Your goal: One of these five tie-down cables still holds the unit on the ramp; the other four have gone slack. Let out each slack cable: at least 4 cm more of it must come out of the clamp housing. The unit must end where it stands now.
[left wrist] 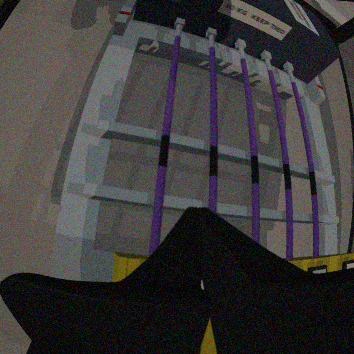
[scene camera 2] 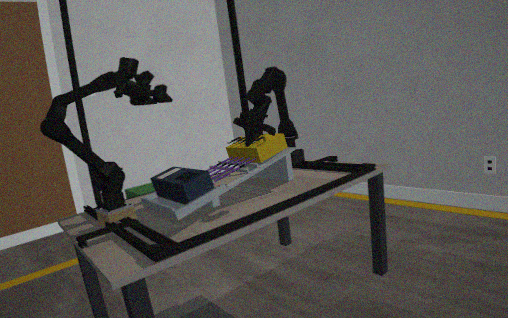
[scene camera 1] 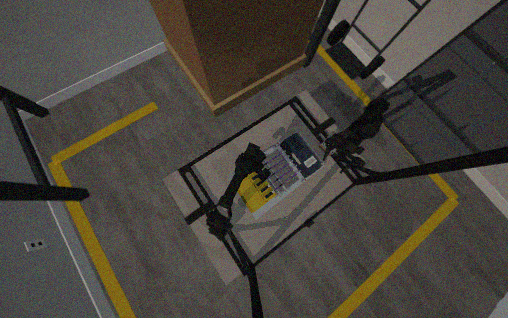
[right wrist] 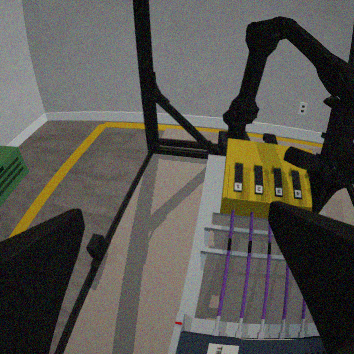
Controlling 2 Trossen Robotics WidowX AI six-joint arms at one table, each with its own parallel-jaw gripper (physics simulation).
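Observation:
The yellow clamp housing (scene camera 1: 252, 201) (scene camera 2: 275, 146) (right wrist: 265, 156) sits at the high end of the grey ramp (scene camera 2: 289, 167) (left wrist: 70, 225). Black levers on it show labels 1 to 4 in the right wrist view. The dark blue unit (scene camera 1: 295, 146) (scene camera 2: 182, 186) (left wrist: 307, 52) rests lower on the ramp, beside red marks. Several purple cables (left wrist: 256, 215) (right wrist: 224, 280) join unit and housing; all look nearly straight, their black bands in a slanting row. My left gripper (scene camera 2: 248, 143) (left wrist: 195, 216) is shut and empty, low over the housing's numbered part. My right gripper (scene camera 2: 170, 99) (right wrist: 177, 216) is open and empty, high beyond the unit.
A green box (scene camera 2: 139, 190) (right wrist: 9, 172) shows behind the unit in scene camera 2 and at the left in the right wrist view. A black frame (scene camera 2: 220, 236) runs around the tabletop, with upright posts (right wrist: 145, 65). The left arm stands close behind the housing.

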